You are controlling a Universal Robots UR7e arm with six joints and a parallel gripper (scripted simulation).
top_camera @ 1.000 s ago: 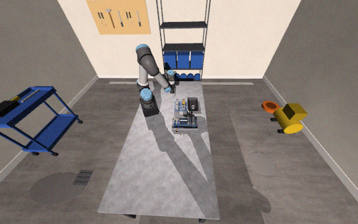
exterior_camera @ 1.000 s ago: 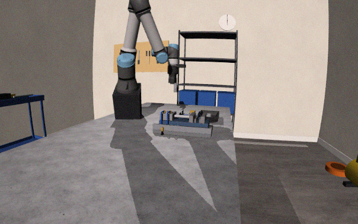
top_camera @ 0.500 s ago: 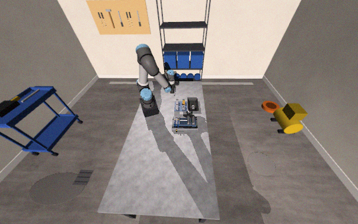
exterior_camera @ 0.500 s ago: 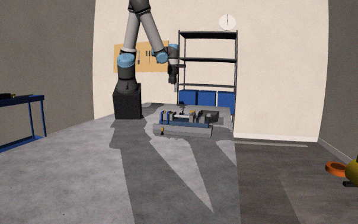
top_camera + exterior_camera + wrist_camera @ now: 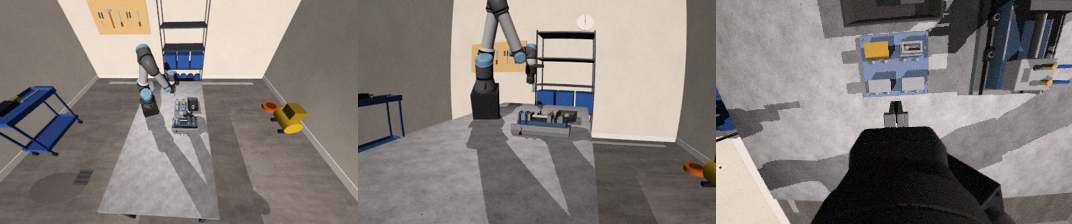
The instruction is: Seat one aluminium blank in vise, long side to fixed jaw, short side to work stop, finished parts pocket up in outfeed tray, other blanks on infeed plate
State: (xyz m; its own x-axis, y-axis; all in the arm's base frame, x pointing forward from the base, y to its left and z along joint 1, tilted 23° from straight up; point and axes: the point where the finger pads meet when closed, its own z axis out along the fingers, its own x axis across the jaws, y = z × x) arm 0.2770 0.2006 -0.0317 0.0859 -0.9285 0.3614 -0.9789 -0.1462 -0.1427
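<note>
My gripper is now 11 cm short of the brass blank, 5 cm to the right of it and 17 cm above it. Also, from my hand: vise: 16 cm ahead, 31 cm to the right, 16 cm below.
</note>
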